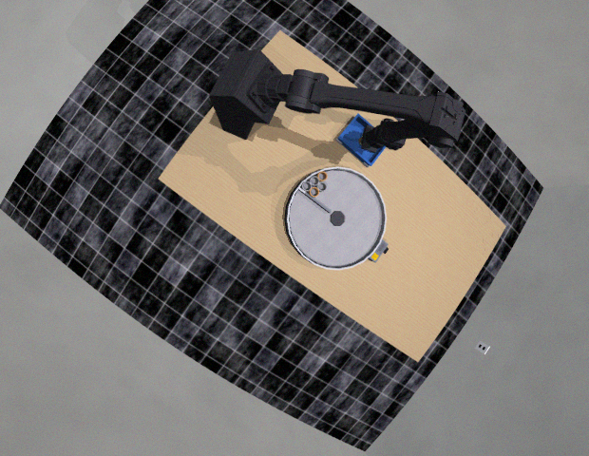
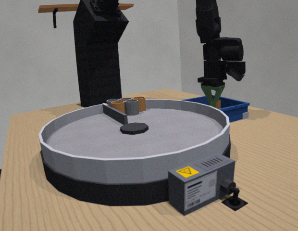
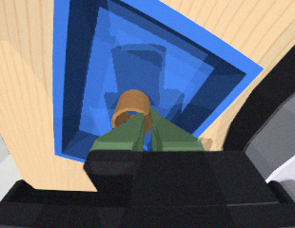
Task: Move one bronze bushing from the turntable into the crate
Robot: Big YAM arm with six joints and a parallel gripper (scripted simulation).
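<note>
The blue crate lies 2 cm below my hand, 1 cm to the left of it and 1 cm behind it.
</note>
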